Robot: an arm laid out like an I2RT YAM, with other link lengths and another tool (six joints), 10 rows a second.
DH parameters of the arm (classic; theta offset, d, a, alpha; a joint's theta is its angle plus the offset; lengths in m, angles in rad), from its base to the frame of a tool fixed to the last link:
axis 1: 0 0.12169 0.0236 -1.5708
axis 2: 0 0 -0.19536 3.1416
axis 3: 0.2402 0 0.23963 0
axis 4: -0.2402 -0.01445 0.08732 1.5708
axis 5: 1.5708 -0.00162 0 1.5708
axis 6: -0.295 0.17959 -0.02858 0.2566
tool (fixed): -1.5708 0.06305 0 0
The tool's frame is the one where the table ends.
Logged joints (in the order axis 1, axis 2, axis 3, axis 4, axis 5, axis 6), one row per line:
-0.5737 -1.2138 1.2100 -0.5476 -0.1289 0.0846
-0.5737 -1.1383 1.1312 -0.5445 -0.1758 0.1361
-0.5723 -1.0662 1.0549 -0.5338 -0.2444 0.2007
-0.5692 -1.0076 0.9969 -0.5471 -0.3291 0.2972
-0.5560 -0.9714 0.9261 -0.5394 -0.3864 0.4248
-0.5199 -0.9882 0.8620 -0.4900 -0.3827 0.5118
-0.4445 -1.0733 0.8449 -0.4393 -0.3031 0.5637
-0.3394 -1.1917 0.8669 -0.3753 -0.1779 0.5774
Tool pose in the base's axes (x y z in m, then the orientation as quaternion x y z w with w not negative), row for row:
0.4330 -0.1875 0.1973 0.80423 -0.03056 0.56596 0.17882
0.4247 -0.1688 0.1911 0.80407 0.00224 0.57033 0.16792
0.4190 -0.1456 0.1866 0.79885 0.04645 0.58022 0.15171
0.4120 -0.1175 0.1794 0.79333 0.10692 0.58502 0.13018
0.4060 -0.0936 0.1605 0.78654 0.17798 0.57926 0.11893
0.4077 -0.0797 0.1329 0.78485 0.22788 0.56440 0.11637
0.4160 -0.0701 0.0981 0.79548 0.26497 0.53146 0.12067
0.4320 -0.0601 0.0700 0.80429 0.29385 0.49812 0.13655
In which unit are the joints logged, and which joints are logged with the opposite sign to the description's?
The joints are logged in radians. Opposite sign: axis 2, axis 6.
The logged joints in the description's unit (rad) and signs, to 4 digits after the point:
-0.5737 1.2138 1.2100 -0.5476 -0.1289 -0.0846
-0.5737 1.1383 1.1312 -0.5445 -0.1758 -0.1361
-0.5723 1.0662 1.0549 -0.5338 -0.2444 -0.2007
-0.5692 1.0076 0.9969 -0.5471 -0.3291 -0.2972
-0.5560 0.9714 0.9261 -0.5394 -0.3864 -0.4248
-0.5199 0.9882 0.8620 -0.4900 -0.3827 -0.5118
-0.4445 1.0733 0.8449 -0.4393 -0.3031 -0.5637
-0.3394 1.1917 0.8669 -0.3753 -0.1779 -0.5774

